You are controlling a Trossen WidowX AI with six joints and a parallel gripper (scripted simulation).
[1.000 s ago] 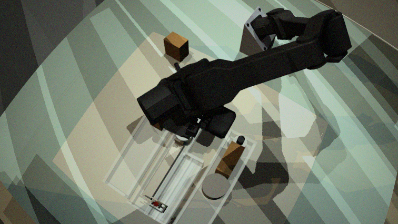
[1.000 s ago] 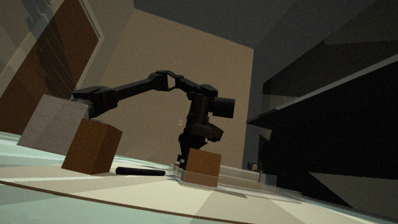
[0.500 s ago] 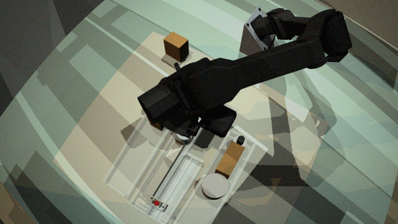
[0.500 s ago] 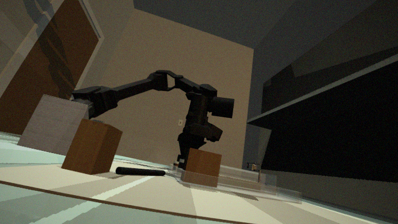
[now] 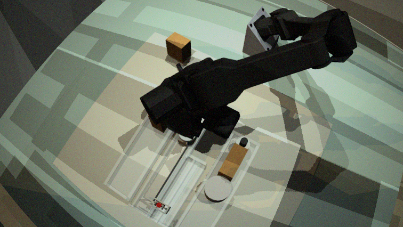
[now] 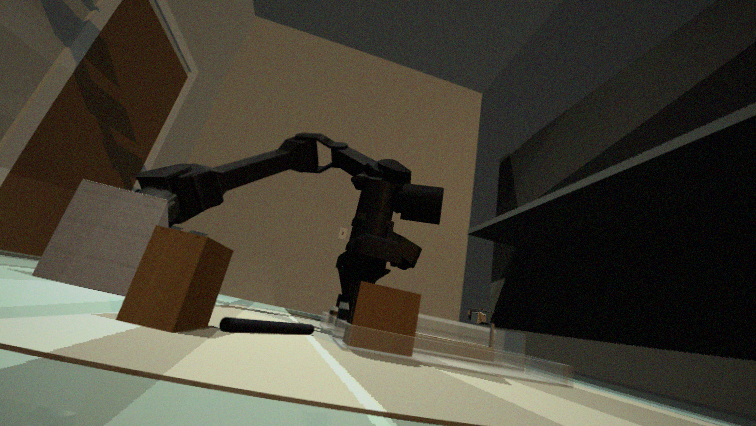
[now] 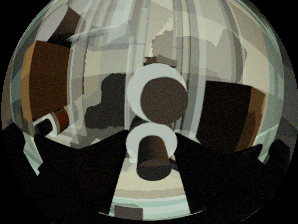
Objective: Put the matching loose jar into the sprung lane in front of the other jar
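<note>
Right now the dark cylinder is 80 mm behind my gripper tip, 100 mm to the right of it and 20 mm below it. Round my gripper tip: red marker: 220 mm ahead, 70 mm to the left, 40 mm above; grey disc: 110 mm ahead, 140 mm to the left.
</note>
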